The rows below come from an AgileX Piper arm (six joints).
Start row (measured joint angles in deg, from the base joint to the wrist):
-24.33, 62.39, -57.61, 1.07, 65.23, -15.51
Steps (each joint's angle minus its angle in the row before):
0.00, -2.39, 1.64, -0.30, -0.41, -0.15
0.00, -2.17, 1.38, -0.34, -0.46, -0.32
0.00, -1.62, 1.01, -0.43, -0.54, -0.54
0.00, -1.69, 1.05, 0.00, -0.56, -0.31
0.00, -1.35, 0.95, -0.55, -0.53, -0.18
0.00, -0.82, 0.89, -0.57, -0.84, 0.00
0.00, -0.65, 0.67, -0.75, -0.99, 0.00
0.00, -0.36, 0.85, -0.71, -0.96, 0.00
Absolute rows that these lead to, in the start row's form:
-24.33, 60.00, -55.97, 0.77, 64.82, -15.66
-24.33, 57.83, -54.59, 0.43, 64.36, -15.98
-24.33, 56.21, -53.58, 0.00, 63.82, -16.52
-24.33, 54.52, -52.53, 0.00, 63.26, -16.83
-24.33, 53.17, -51.58, -0.55, 62.73, -17.01
-24.33, 52.35, -50.69, -1.12, 61.89, -17.01
-24.33, 51.70, -50.02, -1.87, 60.90, -17.01
-24.33, 51.34, -49.17, -2.58, 59.94, -17.01

